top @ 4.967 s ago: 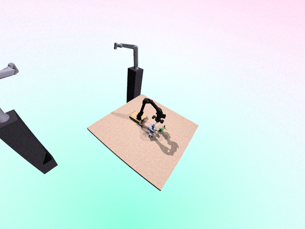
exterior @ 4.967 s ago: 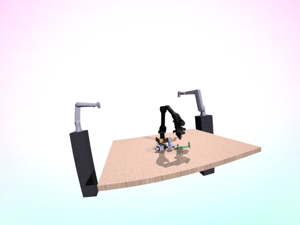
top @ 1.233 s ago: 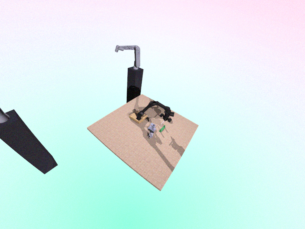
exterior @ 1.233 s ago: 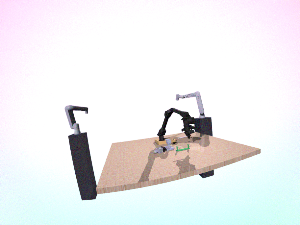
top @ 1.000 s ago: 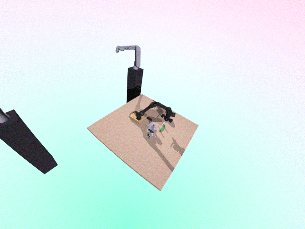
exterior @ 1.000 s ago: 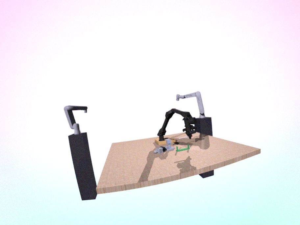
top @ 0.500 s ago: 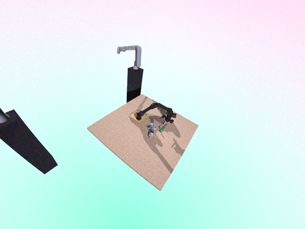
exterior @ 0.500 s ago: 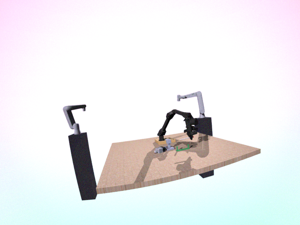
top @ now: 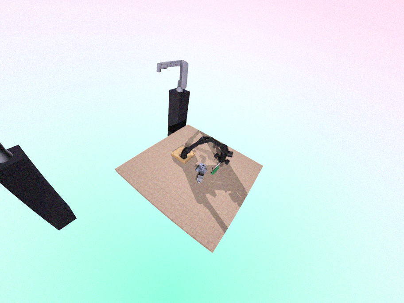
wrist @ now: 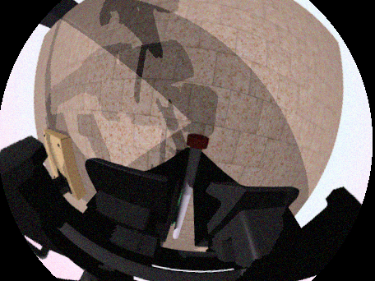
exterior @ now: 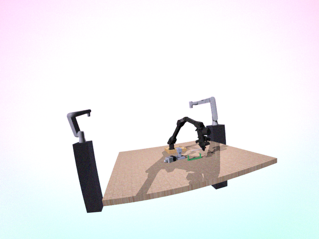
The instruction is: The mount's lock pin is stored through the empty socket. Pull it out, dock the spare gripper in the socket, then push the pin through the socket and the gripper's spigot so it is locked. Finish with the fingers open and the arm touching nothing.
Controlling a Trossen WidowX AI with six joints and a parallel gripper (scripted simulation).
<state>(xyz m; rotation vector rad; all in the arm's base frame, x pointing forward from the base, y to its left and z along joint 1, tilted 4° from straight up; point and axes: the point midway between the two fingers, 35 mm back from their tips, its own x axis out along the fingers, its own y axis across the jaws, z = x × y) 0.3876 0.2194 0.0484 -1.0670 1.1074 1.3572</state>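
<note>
My gripper tip is 10 cm to the left of the green cradle and 4 cm above it. Also, from my gripper tip: spare gripper (5 cm behind, 33 cm to the right, 4 cm below); mount (11 cm behind, 21 cm to the right, 1 cm below).
</note>
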